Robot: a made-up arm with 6 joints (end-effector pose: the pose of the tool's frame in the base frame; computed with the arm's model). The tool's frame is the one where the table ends. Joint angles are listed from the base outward.
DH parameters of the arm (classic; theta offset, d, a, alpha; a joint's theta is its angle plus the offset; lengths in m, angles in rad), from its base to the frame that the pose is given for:
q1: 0 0.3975 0.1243 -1.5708
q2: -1.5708 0 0.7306 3.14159
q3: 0 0 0.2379 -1.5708
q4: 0 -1.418 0 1.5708
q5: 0 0 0 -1.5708
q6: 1.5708 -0.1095 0 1.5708
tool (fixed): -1.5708 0 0 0
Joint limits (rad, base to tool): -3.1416..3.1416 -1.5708..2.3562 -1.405..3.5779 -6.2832..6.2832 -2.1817..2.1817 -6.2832..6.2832
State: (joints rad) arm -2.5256 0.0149 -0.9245 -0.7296 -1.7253 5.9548
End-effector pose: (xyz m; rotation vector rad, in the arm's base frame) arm -0.8473 -0.6881 0.0898 3.0217 -0.2025 -0.4920
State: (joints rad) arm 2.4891 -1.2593 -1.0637 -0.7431 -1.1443 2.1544
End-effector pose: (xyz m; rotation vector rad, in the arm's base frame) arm -0.7023 0.4517 1.0672 0.5273 1.5321 -2.0794
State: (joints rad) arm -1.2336 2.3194 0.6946 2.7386 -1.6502 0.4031
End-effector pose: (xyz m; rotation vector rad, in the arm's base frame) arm 0.2644 -0.8836 -1.5253 1.9091 -2.0498 -0.4117
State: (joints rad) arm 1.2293 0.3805 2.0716 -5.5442 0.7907 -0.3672
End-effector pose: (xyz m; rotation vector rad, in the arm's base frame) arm -0.0752 -0.0551 2.5246 0.8031 -2.3631 0.5633
